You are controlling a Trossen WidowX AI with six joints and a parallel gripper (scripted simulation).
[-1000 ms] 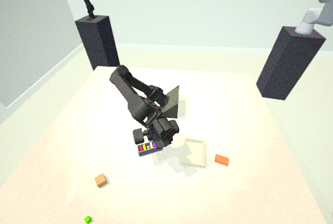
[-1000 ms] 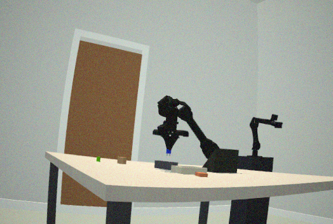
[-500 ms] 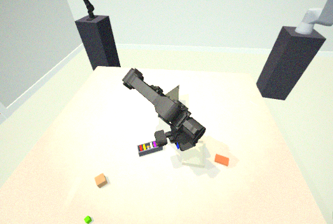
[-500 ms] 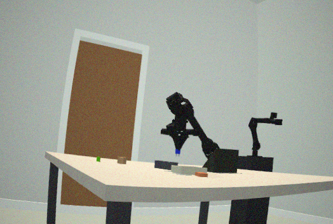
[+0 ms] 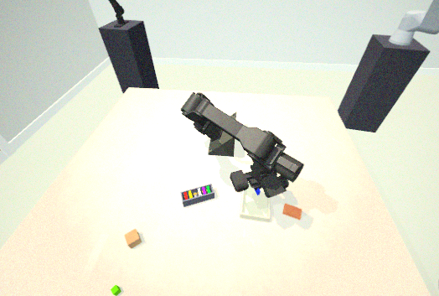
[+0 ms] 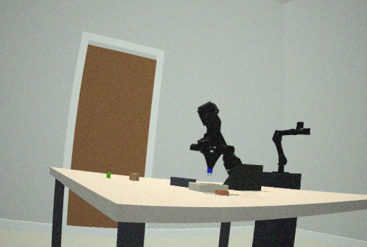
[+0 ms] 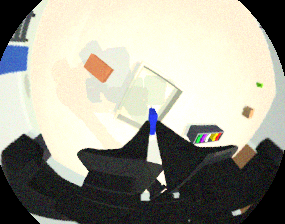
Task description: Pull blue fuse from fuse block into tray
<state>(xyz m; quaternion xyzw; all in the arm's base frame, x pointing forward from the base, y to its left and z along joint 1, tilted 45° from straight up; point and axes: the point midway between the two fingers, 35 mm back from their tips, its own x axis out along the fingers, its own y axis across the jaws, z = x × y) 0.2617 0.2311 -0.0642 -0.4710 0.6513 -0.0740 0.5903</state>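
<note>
The blue fuse is 10 mm below my gripper tip. Round my gripper tip: tray 90 mm below.
</note>
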